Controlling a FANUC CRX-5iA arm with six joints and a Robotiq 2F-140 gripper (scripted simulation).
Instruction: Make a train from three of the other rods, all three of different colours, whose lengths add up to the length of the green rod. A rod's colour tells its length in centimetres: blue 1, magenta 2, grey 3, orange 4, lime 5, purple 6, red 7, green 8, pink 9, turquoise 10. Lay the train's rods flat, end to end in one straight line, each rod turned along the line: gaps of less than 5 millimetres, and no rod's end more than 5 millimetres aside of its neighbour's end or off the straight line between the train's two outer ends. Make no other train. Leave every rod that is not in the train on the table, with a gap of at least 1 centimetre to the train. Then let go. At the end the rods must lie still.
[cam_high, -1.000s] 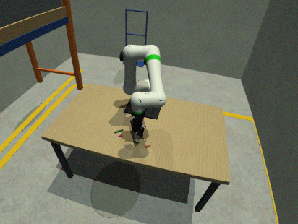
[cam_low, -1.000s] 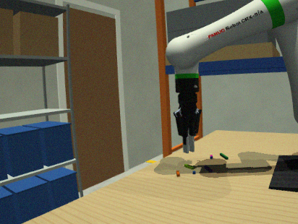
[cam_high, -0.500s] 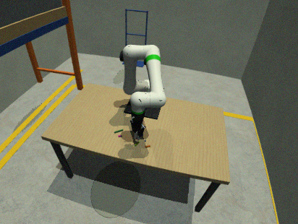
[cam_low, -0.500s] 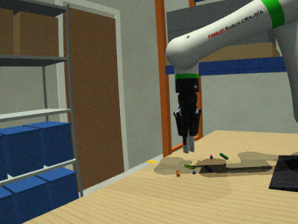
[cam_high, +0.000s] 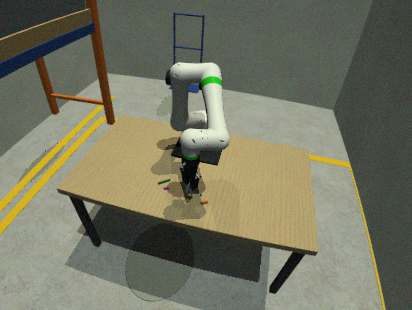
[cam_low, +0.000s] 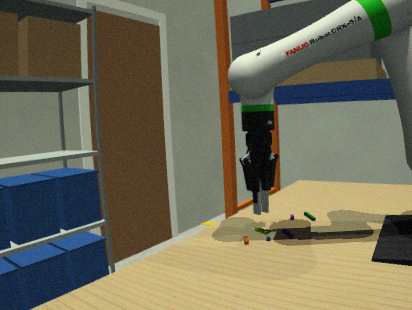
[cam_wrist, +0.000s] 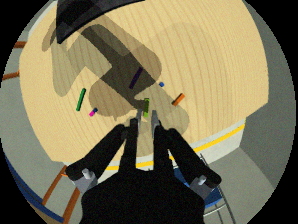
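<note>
Now: the lime rod 90 mm below my hand. Round my hand: purple rod: 90 mm below, 80 mm behind, 10 mm to the right; orange rod: 90 mm to the left, 90 mm below; magenta rod: 170 mm to the right, 90 mm below, 30 mm behind.
</note>
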